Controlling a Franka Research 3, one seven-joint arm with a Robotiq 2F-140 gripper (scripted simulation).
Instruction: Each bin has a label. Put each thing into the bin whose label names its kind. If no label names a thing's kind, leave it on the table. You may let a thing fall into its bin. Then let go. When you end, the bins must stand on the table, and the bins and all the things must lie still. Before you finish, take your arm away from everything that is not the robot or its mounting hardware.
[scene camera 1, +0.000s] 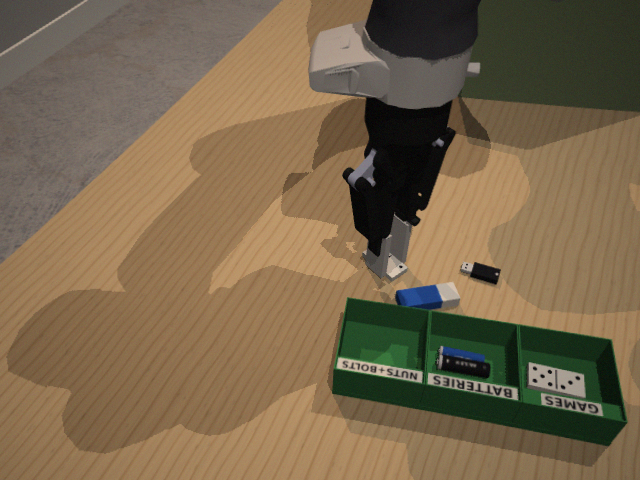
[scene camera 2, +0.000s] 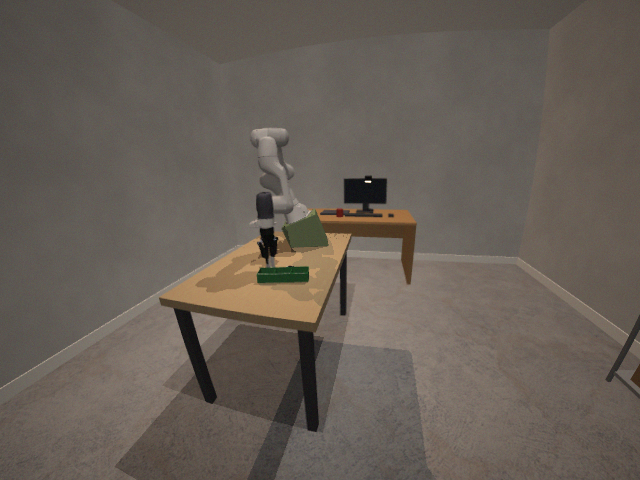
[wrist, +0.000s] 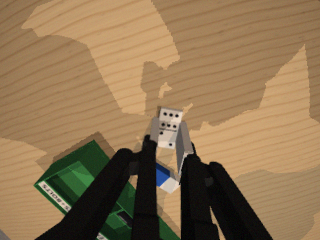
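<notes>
There is my gripper in the pictures, and the wrist view has it as well. With my gripper I also see an eraser, and a green bin.
</notes>
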